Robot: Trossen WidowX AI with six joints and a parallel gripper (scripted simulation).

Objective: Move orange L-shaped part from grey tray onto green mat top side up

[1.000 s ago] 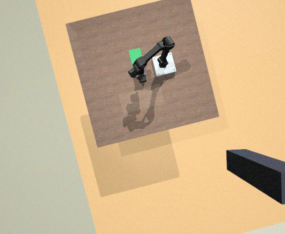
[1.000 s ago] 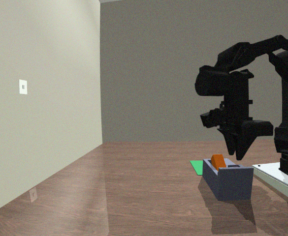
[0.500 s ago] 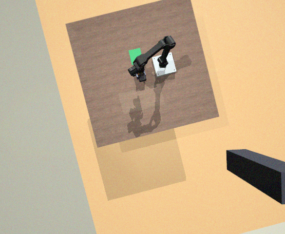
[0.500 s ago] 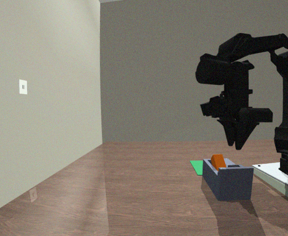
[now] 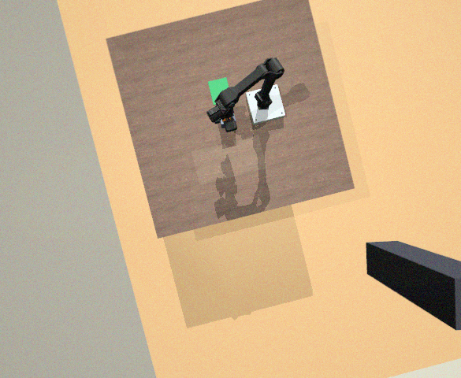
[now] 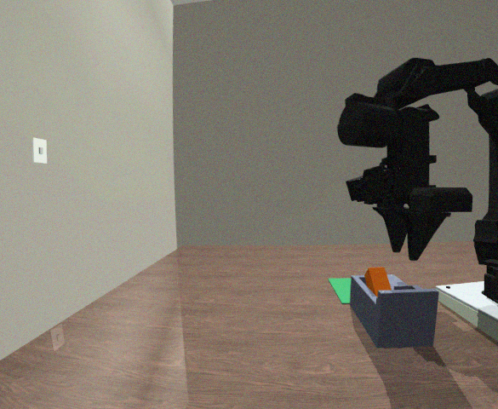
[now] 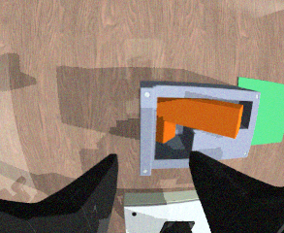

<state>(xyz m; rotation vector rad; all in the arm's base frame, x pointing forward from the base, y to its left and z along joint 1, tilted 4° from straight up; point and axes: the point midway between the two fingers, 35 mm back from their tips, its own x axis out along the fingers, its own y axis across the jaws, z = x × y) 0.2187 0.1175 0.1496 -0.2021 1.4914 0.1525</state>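
The orange L-shaped part is 40 mm to the right of my gripper tip and 100 mm below it. The rest, counted from my gripper tip: green mat 30 mm ahead, 220 mm to the right, 160 mm below.
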